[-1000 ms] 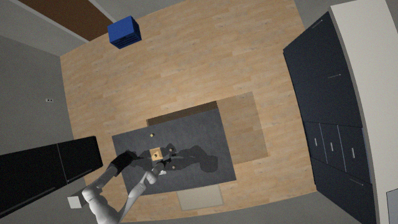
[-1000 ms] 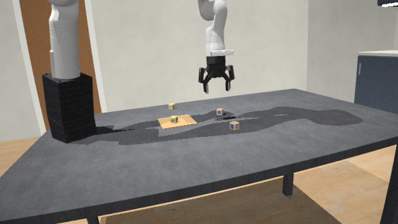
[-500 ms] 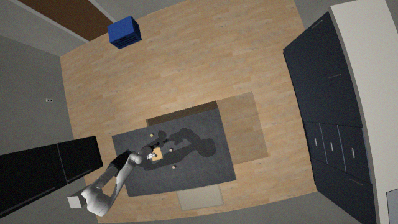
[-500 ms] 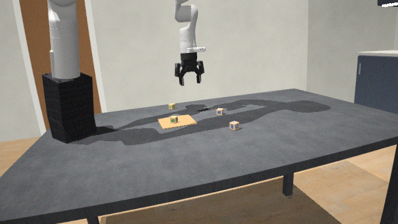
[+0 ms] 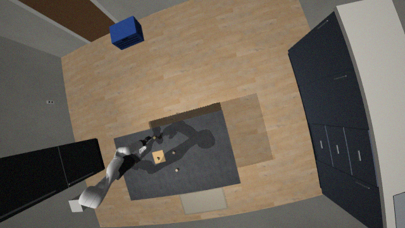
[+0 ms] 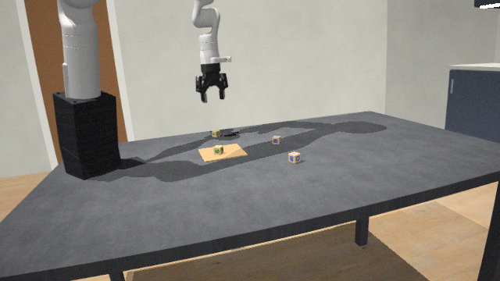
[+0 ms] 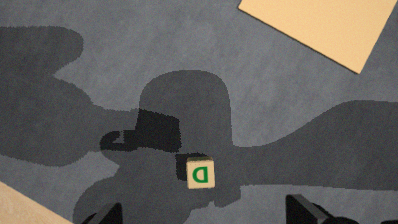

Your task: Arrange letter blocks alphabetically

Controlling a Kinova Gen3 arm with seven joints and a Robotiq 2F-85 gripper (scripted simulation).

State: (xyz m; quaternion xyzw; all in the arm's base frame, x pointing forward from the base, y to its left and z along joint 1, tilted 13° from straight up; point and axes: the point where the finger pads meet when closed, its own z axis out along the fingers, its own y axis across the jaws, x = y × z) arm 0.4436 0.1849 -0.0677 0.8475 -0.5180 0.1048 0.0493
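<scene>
The green-marked block lies 140 mm below my hand. From my hand the other things lie so: mat 50 mm behind, 220 mm to the right, 150 mm below.
</scene>
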